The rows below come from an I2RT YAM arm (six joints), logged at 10 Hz.
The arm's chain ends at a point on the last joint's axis. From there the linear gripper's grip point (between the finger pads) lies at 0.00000 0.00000 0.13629 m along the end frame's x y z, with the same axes.
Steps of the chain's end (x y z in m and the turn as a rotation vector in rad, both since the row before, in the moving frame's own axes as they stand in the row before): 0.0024 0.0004 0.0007 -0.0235 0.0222 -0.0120; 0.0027 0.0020 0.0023 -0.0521 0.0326 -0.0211; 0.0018 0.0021 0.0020 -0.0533 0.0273 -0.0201; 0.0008 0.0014 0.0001 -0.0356 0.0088 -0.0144; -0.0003 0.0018 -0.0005 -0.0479 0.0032 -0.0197; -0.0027 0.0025 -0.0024 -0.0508 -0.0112 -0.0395; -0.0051 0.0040 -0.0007 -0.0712 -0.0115 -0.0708
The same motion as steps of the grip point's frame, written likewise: 0.0054 0.0036 0.0006 -0.0235 0.0222 -0.0120; 0.0072 0.0090 0.0020 -0.0521 0.0326 -0.0211; 0.0056 0.0093 0.0018 -0.0533 0.0273 -0.0201; 0.0020 0.0062 0.0000 -0.0356 0.0088 -0.0144; 0.0002 0.0083 -0.0007 -0.0479 0.0032 -0.0197; -0.0041 0.0094 -0.0026 -0.0508 -0.0112 -0.0395; -0.0063 0.0137 -0.0011 -0.0712 -0.0115 -0.0708
